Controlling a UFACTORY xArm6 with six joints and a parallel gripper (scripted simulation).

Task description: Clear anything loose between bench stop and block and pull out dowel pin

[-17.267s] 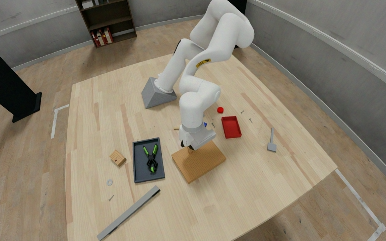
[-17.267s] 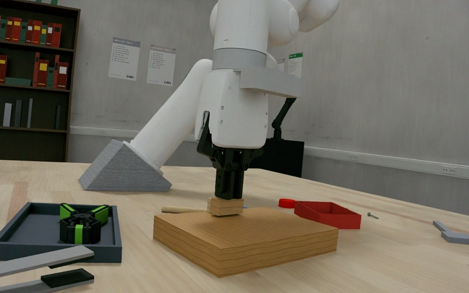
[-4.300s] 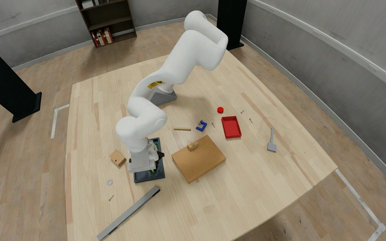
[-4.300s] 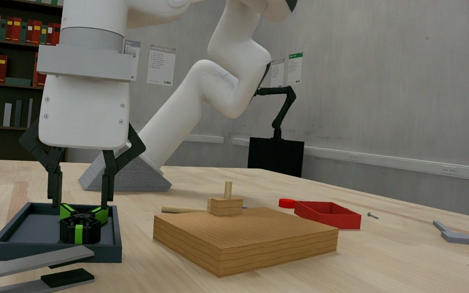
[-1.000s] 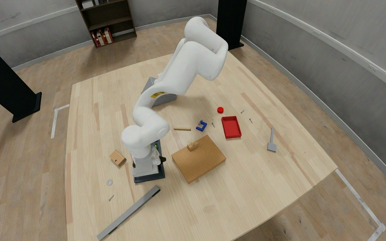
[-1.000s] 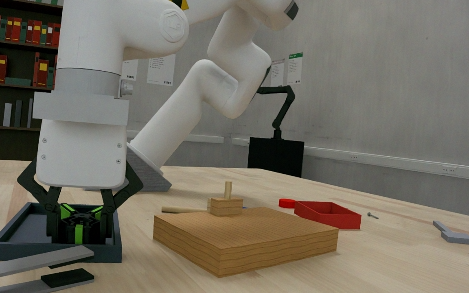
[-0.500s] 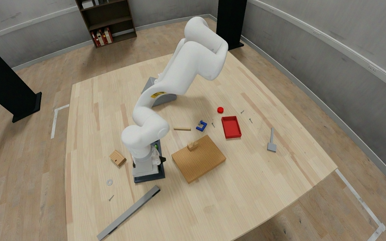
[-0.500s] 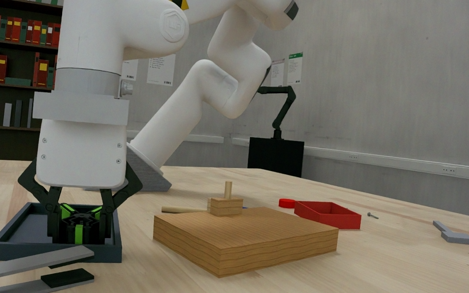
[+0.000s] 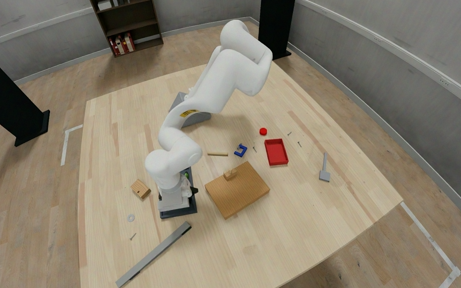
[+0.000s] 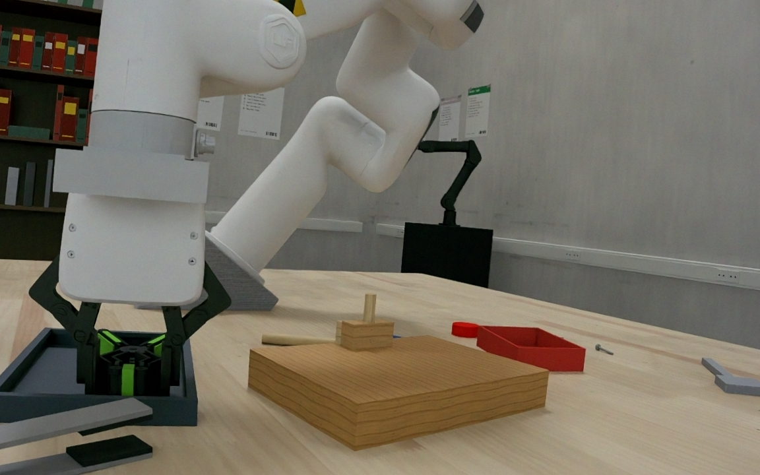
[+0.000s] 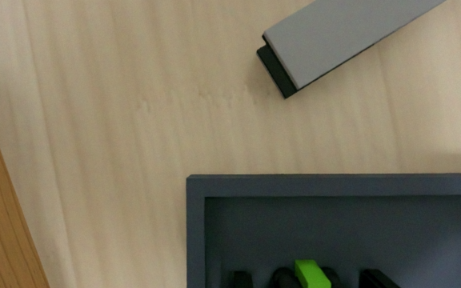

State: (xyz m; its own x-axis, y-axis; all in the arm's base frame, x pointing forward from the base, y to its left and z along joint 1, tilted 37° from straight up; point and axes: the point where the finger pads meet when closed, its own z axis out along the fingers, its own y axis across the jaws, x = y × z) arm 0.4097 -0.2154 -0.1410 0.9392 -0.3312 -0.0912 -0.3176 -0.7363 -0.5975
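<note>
My gripper is now 5 cm past the grey tray and 1 cm above it. The rest, counted from my hand: dowel pin: 21 cm to the left, 3 cm above, 1 cm ahead; spare wooden block: 13 cm to the right, 13 cm behind, 1 cm below; small wooden block: 21 cm to the left, 2 cm above, 1 cm ahead.
</note>
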